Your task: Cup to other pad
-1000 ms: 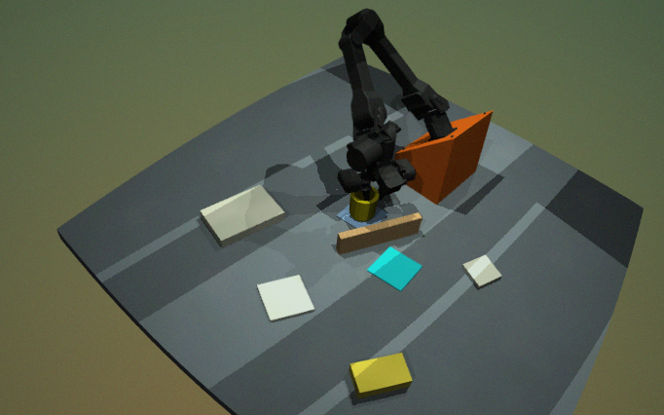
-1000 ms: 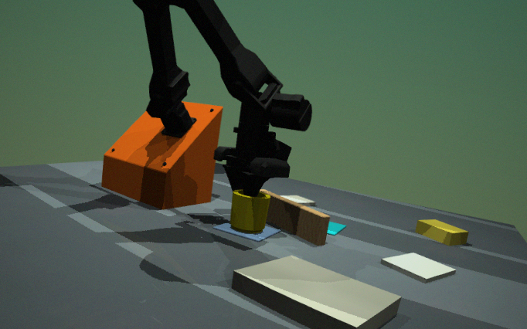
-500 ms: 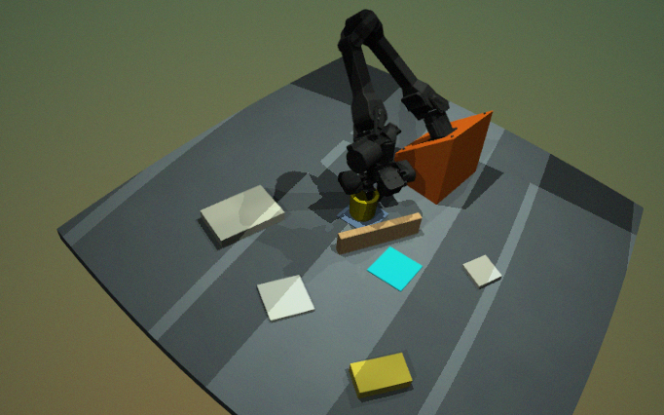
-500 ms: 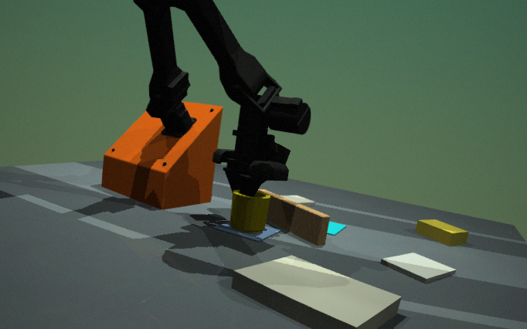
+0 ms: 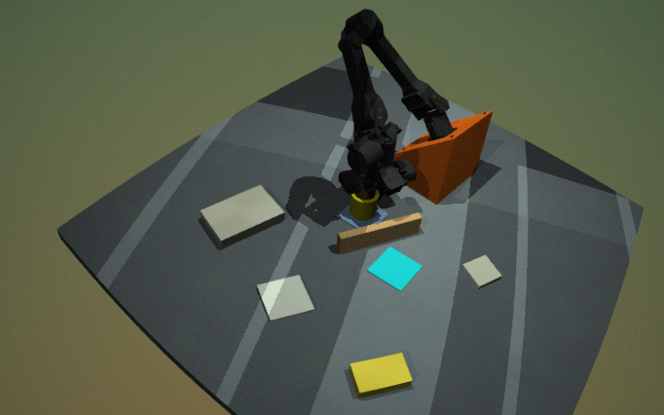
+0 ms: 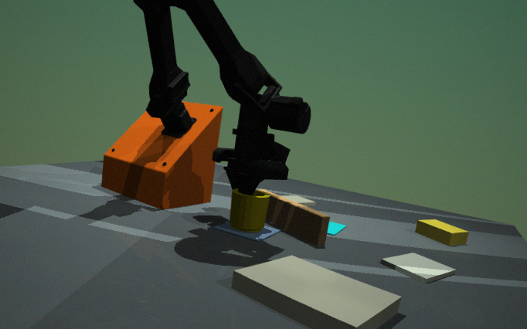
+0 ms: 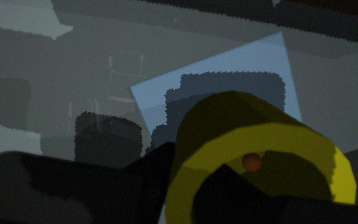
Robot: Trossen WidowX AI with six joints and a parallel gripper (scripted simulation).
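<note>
Now: gripper tip 4 cm short of the orange marble, 3 cm to the left of it and 2 cm above it. Round my gripper tip: yellow cup (2 cm ahead, 1 cm to the right); then light blue pad (3 cm ahead, 1 cm to the right, 5 cm below); then wooden bar (6 cm ahead, 8 cm to the left, 2 cm below).
</note>
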